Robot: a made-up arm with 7 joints.
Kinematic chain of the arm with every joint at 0, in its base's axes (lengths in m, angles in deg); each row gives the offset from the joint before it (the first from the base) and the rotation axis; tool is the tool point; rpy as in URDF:
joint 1: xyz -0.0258 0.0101 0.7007 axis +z
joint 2: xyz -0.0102 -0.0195 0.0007 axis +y
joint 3: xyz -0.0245 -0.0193 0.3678 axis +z
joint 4: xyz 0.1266 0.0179 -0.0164 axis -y
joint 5: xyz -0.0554 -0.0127 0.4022 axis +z
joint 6: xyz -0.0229 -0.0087 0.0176 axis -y
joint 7: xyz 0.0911 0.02 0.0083 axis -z
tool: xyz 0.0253 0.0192 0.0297 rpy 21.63 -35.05 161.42
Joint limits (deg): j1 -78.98..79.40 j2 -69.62..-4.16 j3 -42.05..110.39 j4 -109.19..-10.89 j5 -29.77..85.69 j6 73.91..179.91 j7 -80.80..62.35
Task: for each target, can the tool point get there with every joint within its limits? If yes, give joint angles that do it. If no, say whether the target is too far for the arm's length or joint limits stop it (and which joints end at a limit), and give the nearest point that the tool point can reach.
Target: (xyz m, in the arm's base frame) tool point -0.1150 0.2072 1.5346
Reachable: yes | joints 61.92 -22.38 28.12 -58.67 75.82 86.45 -35.07
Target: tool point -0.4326 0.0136 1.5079
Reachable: yes | joints 29.35 -31.67 50.65 -33.94 1.83 110.40 1.02
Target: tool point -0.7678 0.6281 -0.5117
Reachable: no: too far | nearest point -0.5454 0.4429 0.4962 | short by 1.049 m
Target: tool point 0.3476 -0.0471 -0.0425
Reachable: no: joint limits stop it (at a limit: joint 1, joint 2, joint 3, joint 4, joint 5, joint 6) | nearest point 0.4468 0.4455 0.5002 | short by 0.740 m
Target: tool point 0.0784 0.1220 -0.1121
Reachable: no: joint limits stop it (at a limit: joint 2, joint 3, joint 4, joint 5, joint 6) | nearest point 0.4079 0.4759 0.5024 | short by 0.782 m
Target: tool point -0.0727 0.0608 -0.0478
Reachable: no: joint limits stop it (at a limit: joint 2, joint 3, joint 4, joint 5, joint 6) | nearest point -0.4573 0.4765 0.5033 | short by 0.790 m
